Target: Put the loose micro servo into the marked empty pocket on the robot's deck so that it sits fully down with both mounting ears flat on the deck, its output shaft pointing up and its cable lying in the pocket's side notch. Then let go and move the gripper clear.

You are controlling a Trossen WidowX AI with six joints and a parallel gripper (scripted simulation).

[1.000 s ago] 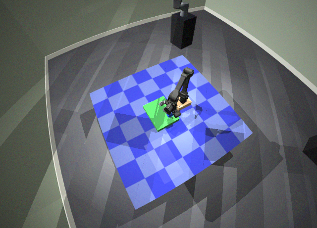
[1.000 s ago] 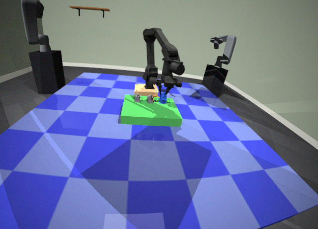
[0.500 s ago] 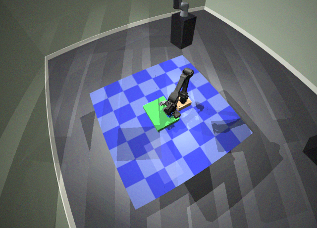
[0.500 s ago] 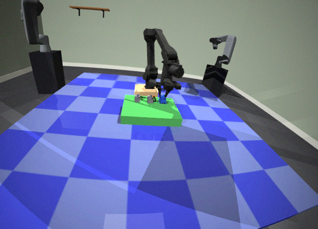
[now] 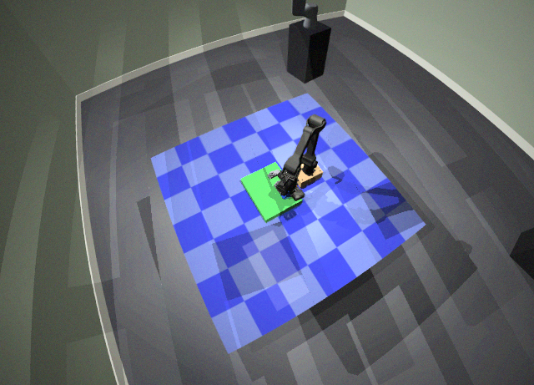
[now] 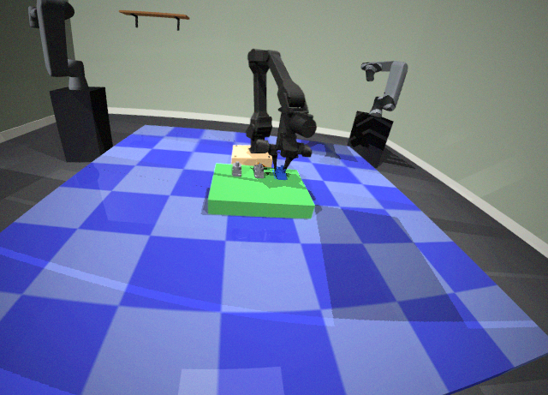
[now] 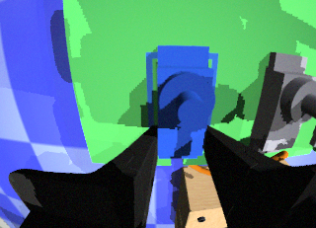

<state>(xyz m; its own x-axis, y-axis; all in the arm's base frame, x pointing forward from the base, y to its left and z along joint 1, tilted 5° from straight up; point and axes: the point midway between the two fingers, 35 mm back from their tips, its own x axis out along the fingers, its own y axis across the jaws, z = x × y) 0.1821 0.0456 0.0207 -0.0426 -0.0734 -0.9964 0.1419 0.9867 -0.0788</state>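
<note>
Right now my gripper tip is 11 cm short of the green deck, 9 cm to the left of it and 3 cm above it.
</note>
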